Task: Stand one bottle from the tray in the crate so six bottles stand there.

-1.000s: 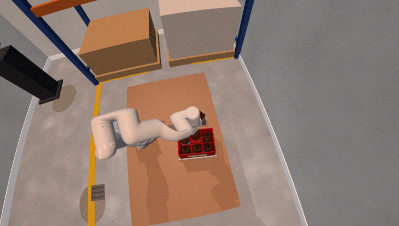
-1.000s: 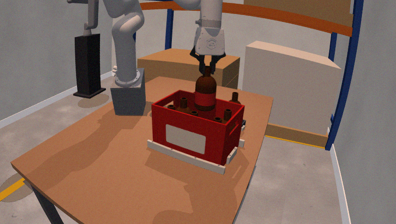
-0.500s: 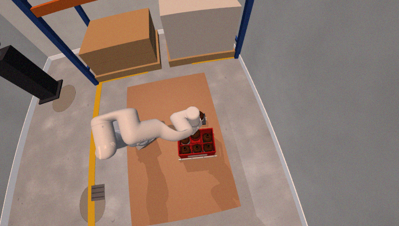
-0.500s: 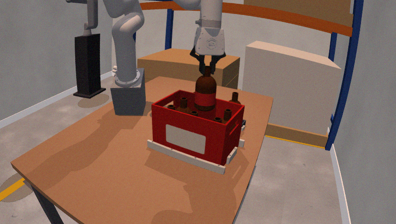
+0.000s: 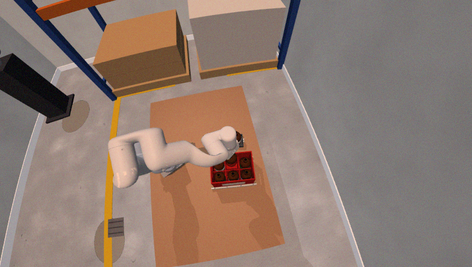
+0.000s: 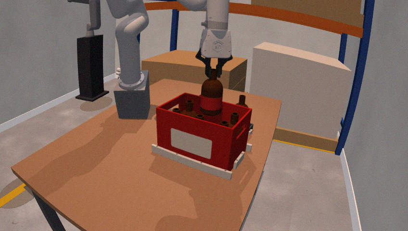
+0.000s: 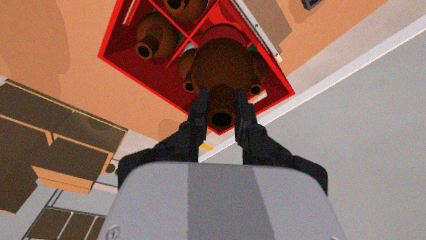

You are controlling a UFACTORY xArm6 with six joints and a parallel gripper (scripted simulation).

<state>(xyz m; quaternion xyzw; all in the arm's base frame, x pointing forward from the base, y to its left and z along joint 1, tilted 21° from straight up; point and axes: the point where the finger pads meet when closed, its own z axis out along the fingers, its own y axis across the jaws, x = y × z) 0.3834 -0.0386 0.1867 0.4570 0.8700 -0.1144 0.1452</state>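
The red crate lies 210 mm below my hand, 40 mm to the right of it and 10 mm behind it. Round my hand: grey tray (280 mm below, 200 mm to the left).
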